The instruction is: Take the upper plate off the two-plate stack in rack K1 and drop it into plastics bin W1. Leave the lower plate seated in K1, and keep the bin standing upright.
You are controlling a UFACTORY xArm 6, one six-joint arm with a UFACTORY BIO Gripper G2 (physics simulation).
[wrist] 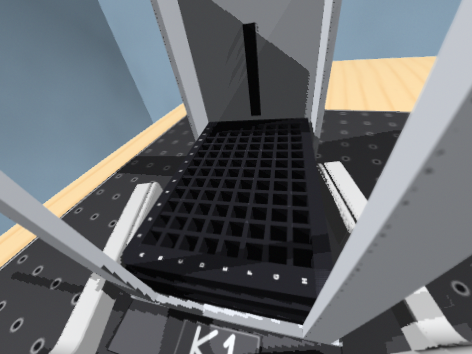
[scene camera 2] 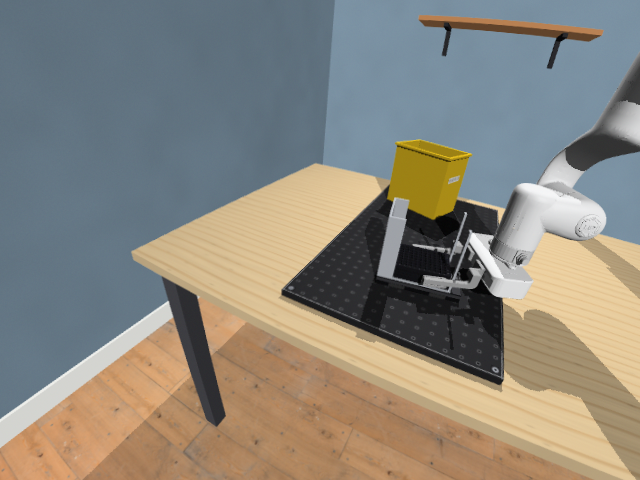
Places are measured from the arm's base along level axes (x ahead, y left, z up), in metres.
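Pixels of known places: hand, its tool point: [wrist: 237, 210] [scene camera 2: 427, 265].
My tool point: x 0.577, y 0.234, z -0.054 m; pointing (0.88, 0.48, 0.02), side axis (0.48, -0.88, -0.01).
Behind a point stands the place of what it marks.
Rack K1 [scene camera 2: 393, 242] {x 0.636, y 0.298, z 0.005 m} [wrist: 290, 75] {x 0.667, y 0.231, z -0.011 m} stands upright with grey walls and corner posts. A black upper plate [scene camera 2: 424, 259] {x 0.586, y 0.236, z -0.043 m} [wrist: 245, 187] {x 0.590, y 0.234, z -0.048 m} lies level between the posts, low in the rack. A dark layer beneath its front edge is the lower plate [wrist: 225, 299] {x 0.538, y 0.219, z -0.056 m}, largely hidden. My gripper [scene camera 2: 418, 264] {x 0.577, y 0.234, z -0.054 m} [wrist: 241, 175] {x 0.577, y 0.234, z -0.054 m} is low, with one finger along each long side of the stack, shut on the upper plate. The exact contact between the pads and the plate's sides is hard to see. The yellow bin W1 [scene camera 2: 426, 180] {x 0.684, y -0.077, z 0.012 m} stands upright behind the rack.
The rack and bin stand on a black perforated board [scene camera 2: 351, 289] {x 0.678, y 0.350, z -0.089 m} on a wooden table [scene camera 2: 248, 222] {x 1.026, y 0.269, z -0.102 m}. Tall rack posts rise close to both fingers and the wrist. A wall shelf [scene camera 2: 509, 26] hangs high at the back.
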